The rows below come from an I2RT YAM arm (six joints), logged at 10 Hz.
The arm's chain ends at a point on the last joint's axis. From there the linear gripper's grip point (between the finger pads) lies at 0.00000 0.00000 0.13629 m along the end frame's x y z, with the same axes.
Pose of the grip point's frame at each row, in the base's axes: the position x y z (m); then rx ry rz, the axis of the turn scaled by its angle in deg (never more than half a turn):
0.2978 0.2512 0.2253 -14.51 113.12 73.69
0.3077 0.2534 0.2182 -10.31 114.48 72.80
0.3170 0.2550 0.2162 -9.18 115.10 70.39
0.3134 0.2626 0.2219 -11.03 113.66 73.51
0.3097 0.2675 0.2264 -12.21 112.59 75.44
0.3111 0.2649 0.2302 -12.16 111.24 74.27
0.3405 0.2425 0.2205 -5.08 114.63 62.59
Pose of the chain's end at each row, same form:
0.2322 0.1353 0.2541 -14.51 113.12 73.69
0.2376 0.1407 0.2492 -10.31 114.48 72.80
0.2435 0.1452 0.2498 -9.18 115.10 70.39
0.2442 0.1489 0.2511 -11.03 113.66 73.51
0.2431 0.1515 0.2525 -12.21 112.59 75.44
0.2419 0.1500 0.2546 -12.16 111.24 74.27
0.2541 0.1439 0.2577 -5.08 114.63 62.59

